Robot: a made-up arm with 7 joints. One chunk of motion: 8 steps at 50 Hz.
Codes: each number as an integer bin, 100 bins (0 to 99) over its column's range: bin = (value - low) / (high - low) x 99, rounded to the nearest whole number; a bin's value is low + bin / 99 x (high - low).
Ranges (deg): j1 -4..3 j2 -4..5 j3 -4..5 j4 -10..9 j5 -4..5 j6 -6..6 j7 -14..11
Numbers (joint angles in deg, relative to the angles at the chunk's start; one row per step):
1: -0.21 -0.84 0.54 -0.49 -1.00 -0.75 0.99
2: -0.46 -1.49 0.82 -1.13 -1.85 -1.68 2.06
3: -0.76 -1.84 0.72 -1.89 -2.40 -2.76 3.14
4: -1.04 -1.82 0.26 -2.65 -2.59 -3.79 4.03
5: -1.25 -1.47 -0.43 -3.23 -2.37 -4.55 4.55
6: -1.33 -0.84 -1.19 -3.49 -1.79 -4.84 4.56
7: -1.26 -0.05 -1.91 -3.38 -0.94 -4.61 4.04
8: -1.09 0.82 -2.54 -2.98 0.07 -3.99 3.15
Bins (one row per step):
1: 54 35 50 50 33 43 59
2: 50 28 53 46 24 36 64
3: 46 24 52 42 18 27 68
4: 42 24 47 38 16 18 71
5: 39 28 39 35 18 12 73
6: 38 35 31 34 24 10 73
7: 39 43 23 34 34 11 71
8: 41 53 16 37 45 17 68

